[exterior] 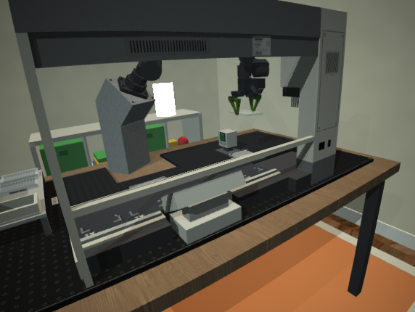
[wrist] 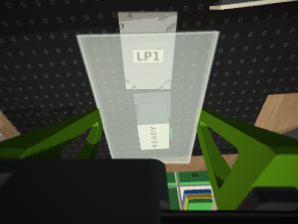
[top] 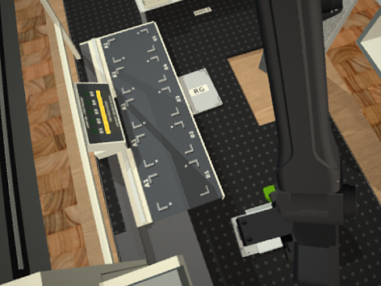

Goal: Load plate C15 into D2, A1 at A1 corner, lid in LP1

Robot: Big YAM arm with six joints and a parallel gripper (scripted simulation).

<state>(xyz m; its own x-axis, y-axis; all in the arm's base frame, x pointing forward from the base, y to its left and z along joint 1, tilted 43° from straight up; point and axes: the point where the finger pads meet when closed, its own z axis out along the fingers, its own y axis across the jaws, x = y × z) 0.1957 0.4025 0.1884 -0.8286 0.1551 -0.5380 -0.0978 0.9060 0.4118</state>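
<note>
Right now the clear plate lid is right at my hand. From my hand the other things lie so: green-lit key (130 mm below, 120 mm behind, 60 mm to the right); then lid park LP1 (210 mm below); then regrip nest RG (450 mm to the right, 210 mm below, 100 mm ahead).
</note>
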